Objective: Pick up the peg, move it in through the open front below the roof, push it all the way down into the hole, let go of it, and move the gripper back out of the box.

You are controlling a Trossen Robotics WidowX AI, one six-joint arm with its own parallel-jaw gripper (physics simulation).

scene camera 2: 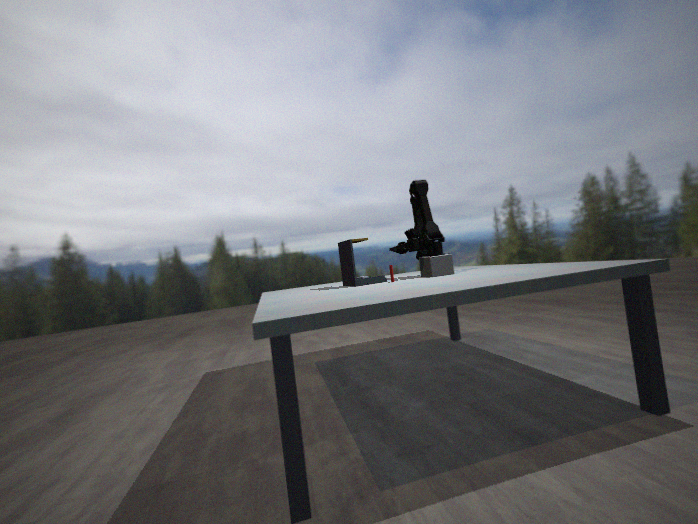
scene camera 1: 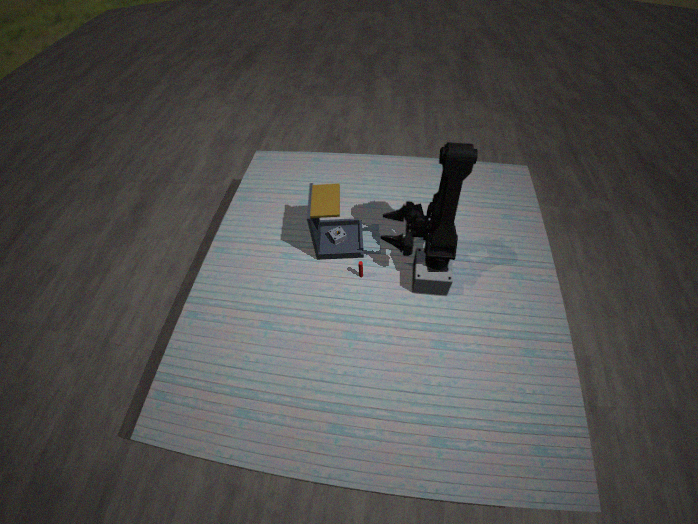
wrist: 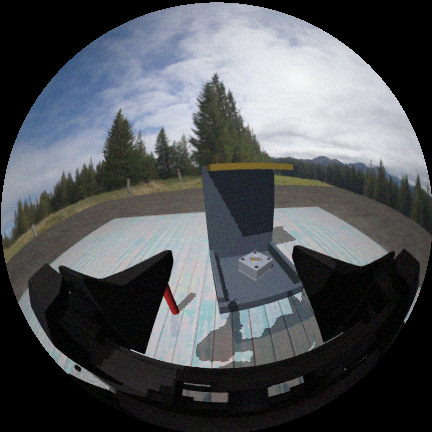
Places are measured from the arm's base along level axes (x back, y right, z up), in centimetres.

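Where they show: gripper, fingertip midpoint: (scene camera 2: 392, 248) (scene camera 1: 381, 226) (wrist: 234, 255); arm's base at its link origin: (scene camera 2: 435, 255) (scene camera 1: 436, 262).
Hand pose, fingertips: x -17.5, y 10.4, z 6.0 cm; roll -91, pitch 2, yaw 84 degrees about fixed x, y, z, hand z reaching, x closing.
Observation:
Each offset is from my fingertips to the top centre of the thing. "spot": to the spot under its first point.
A red peg {dx -7.0, dy -9.0, dz -7.8 cm} (scene camera 1: 360, 269) (scene camera 2: 391, 273) (wrist: 171, 301) stands upright on the table beside the box; in the wrist view its upper part is hidden behind the left finger. The dark grey box {dx -14.9, dy +6.2, dz +6.6 cm} (scene camera 1: 341, 255) (scene camera 2: 347, 263) (wrist: 260, 303) has a low-walled floor, a tall back wall and a yellow roof {spot: dx -17.8, dy +5.5, dz +6.6 cm} (scene camera 1: 325, 200) (scene camera 2: 359, 240) (wrist: 250, 166). A light grey block {dx -15.7, dy +7.2, dz -11.7 cm} (scene camera 1: 336, 234) (wrist: 255, 267) with a hole in its top sits on the box floor. My gripper (scene camera 1: 382, 226) (scene camera 2: 391, 249) (wrist: 234, 255) is open and empty, above the table outside the box, on its open side.
The arm's base (scene camera 1: 431, 279) (scene camera 2: 436, 265) stands on the striped table (scene camera 1: 360, 383) (scene camera 2: 451, 294) (wrist: 150, 235), on the other side of the peg from the box. The box's low rim and tall back wall stand up from the table. The roof overhangs from the top of the back wall.

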